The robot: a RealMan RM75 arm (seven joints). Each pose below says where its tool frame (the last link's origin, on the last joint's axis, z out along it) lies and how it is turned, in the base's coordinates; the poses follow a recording.
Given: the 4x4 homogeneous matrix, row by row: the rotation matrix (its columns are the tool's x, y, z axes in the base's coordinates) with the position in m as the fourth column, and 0 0 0 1 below. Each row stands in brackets.
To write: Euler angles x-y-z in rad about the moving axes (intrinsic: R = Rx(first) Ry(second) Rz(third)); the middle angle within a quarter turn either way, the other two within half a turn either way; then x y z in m. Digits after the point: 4 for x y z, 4 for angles.
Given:
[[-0.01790 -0.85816 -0.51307 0.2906], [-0.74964 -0.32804 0.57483 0.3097], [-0.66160 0.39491 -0.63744 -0.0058], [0 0 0 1]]
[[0.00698 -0.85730 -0.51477 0.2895], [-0.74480 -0.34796 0.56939 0.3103], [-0.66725 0.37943 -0.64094 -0.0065], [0 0 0 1]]
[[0.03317 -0.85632 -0.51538 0.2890], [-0.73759 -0.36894 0.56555 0.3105], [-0.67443 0.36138 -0.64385 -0.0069], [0 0 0 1]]
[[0.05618 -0.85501 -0.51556 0.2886], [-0.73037 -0.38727 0.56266 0.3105], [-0.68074 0.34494 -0.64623 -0.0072], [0 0 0 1]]
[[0.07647 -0.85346 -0.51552 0.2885], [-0.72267 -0.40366 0.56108 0.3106], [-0.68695 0.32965 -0.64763 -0.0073], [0 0 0 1]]
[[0.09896 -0.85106 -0.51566 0.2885], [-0.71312 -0.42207 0.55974 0.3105], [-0.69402 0.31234 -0.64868 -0.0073], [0 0 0 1]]
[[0.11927 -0.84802 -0.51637 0.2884], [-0.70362 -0.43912 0.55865 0.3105], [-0.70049 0.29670 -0.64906 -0.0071], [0 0 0 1]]
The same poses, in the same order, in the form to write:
-2.4078 -0.5388 1.5917 0.2906 0.3097 -0.0058
-2.4152 -0.5407 1.5627 0.2895 0.3103 -0.0065
-2.4209 -0.5414 1.5321 0.2890 0.3105 -0.0069
-2.4252 -0.5417 1.5052 0.2886 0.3105 -0.0072
-2.4277 -0.5416 1.4814 0.2885 0.3106 -0.0073
-2.4297 -0.5418 1.4550 0.2885 0.3105 -0.0073
-2.4309 -0.5426 1.4311 0.2884 0.3105 -0.0071

